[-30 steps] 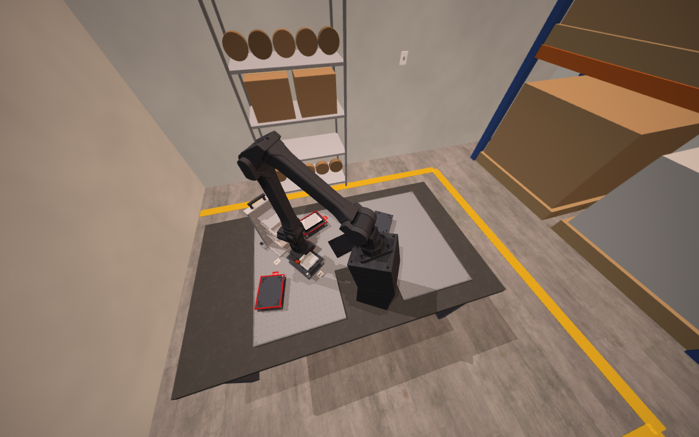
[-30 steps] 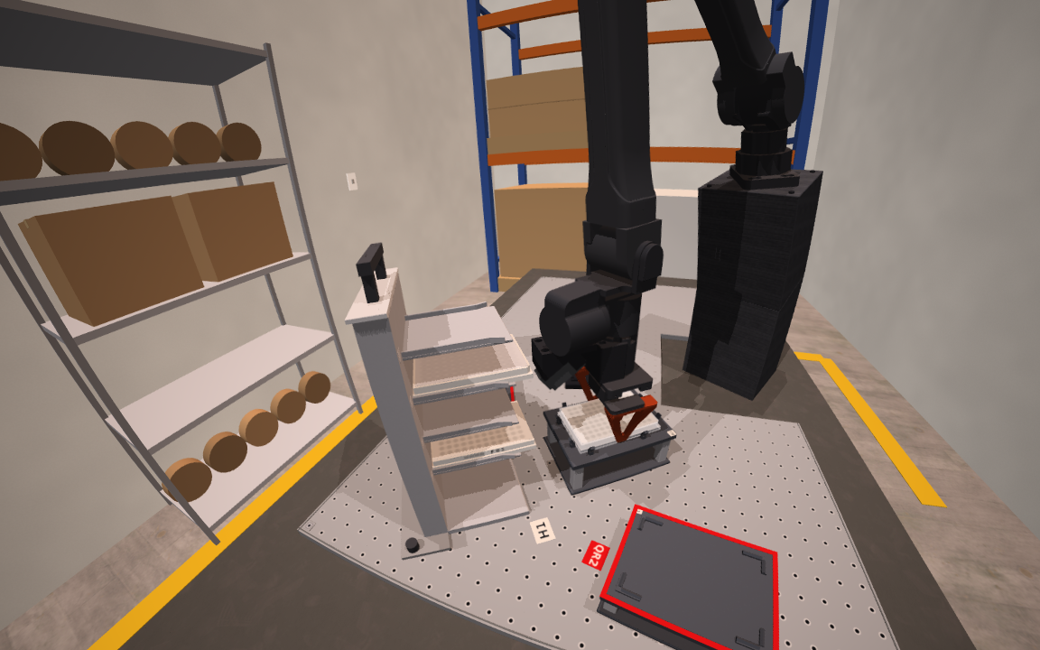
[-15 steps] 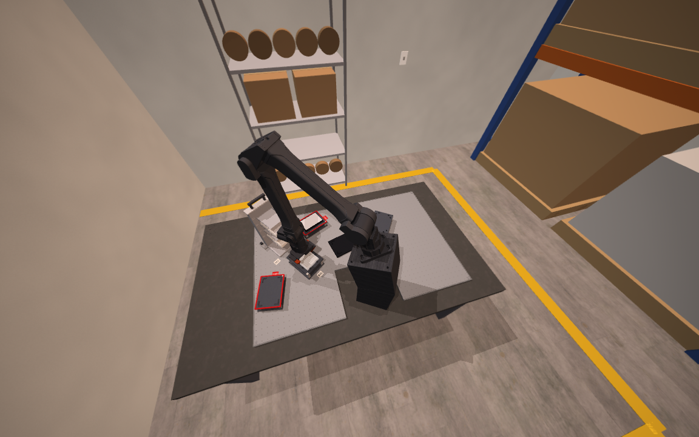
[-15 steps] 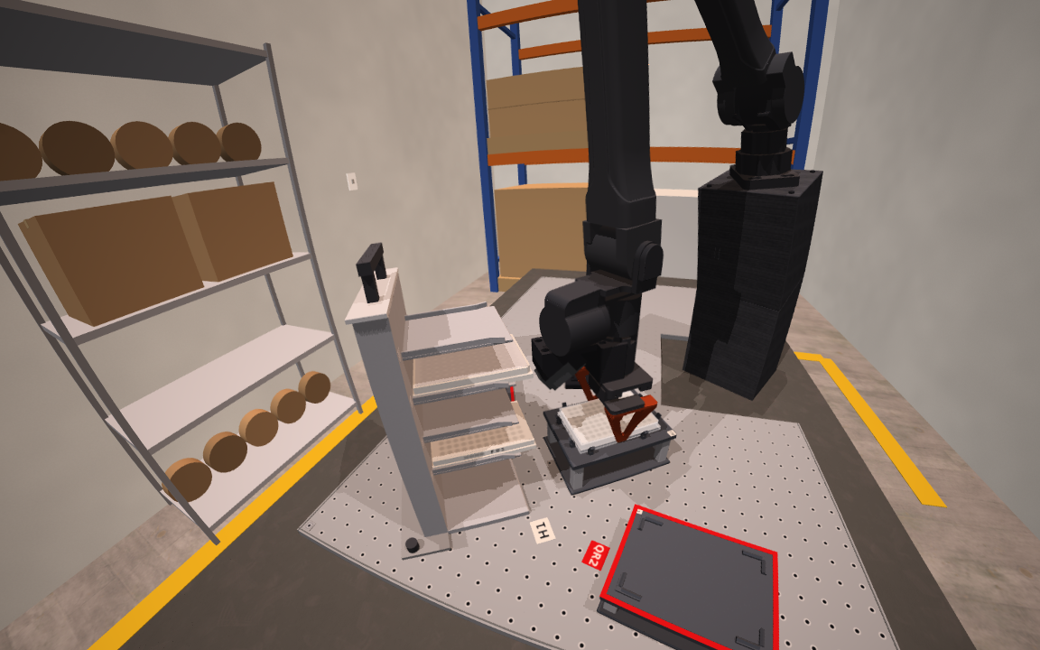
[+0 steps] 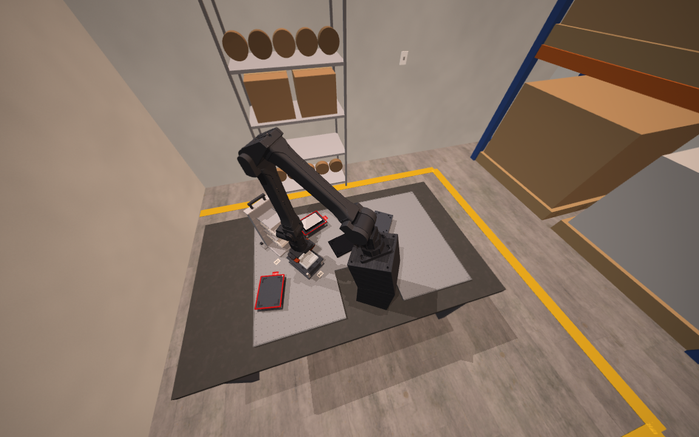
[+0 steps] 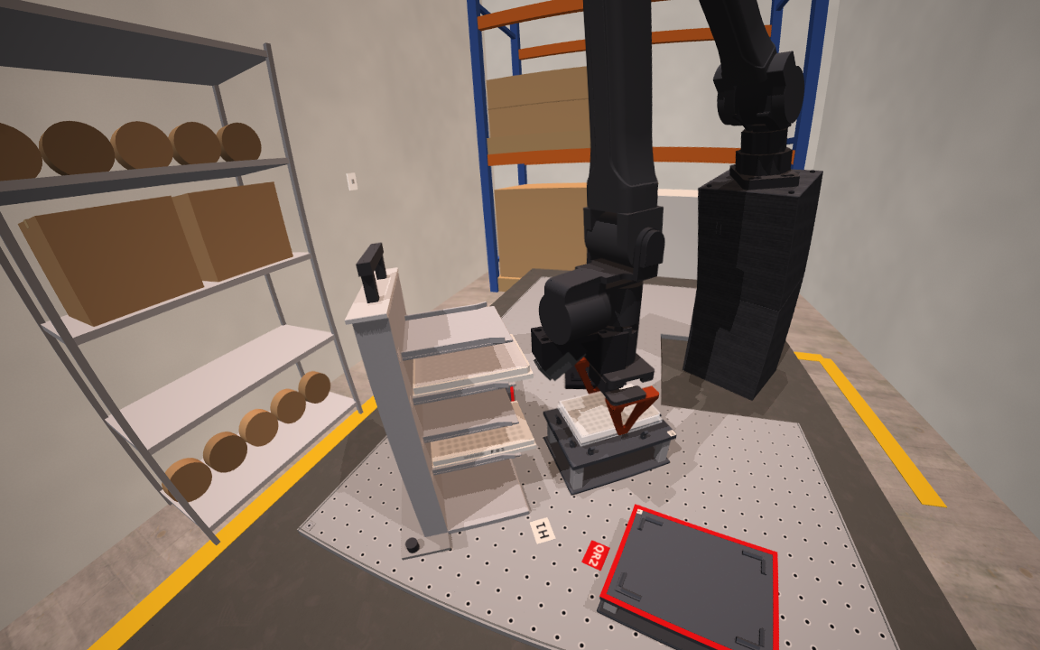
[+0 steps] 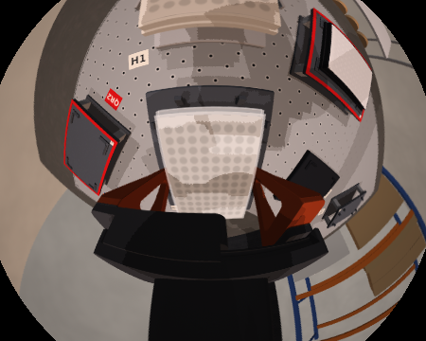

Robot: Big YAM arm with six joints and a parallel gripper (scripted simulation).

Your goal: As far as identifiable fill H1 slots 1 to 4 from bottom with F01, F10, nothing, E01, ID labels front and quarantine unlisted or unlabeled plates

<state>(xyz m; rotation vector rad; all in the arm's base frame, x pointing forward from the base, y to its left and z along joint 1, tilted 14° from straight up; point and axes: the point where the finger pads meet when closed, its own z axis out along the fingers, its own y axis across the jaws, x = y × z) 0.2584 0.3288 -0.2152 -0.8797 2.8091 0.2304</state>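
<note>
My gripper is now 3 cm above the dark regrip nest. The rest, counted from my hand: H1 deck label: 5 cm ahead, 16 cm to the left, 8 cm below; then flat black nest: 6 cm ahead, 24 cm to the right, 8 cm below; then quarantine nest QR2: 12 cm behind, 19 cm to the left, 5 cm below.
</note>
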